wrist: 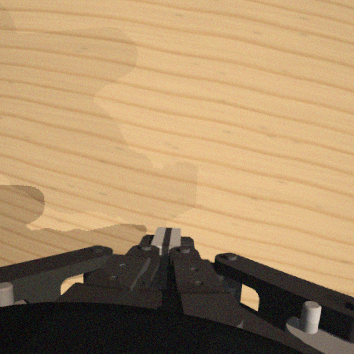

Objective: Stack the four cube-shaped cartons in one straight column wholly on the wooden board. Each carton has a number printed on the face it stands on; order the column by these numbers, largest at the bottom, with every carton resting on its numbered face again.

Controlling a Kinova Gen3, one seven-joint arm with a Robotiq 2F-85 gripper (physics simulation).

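Frame: origin at the arm's base, x ahead, y left, z up, level; centimetres.
Seen in the pictures: gripper, between the fingertips: (pixel 168 243).
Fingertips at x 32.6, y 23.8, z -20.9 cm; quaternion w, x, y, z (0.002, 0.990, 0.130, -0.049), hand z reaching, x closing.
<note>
A point is followed by its place in that frame.
My gripper (pixel 168 243) {x 32.6, y 23.8, z -20.9 cm} is shut, its two light grey fingertip pads together at the lower middle of the wrist view, with nothing between them. It hangs over a light wood-grained surface (pixel 250 125) {x 35.2, y 32.1, z -23.8 cm}; how high above it I cannot tell. None of the four cartons shows in this view, and no edge of a separate wooden board can be made out.
Soft shadows of the arm and gripper fall on the wood grain at the left and centre. A darker shadow lies at the lower left. The black gripper body and its linkages cover the bottom of the view.
</note>
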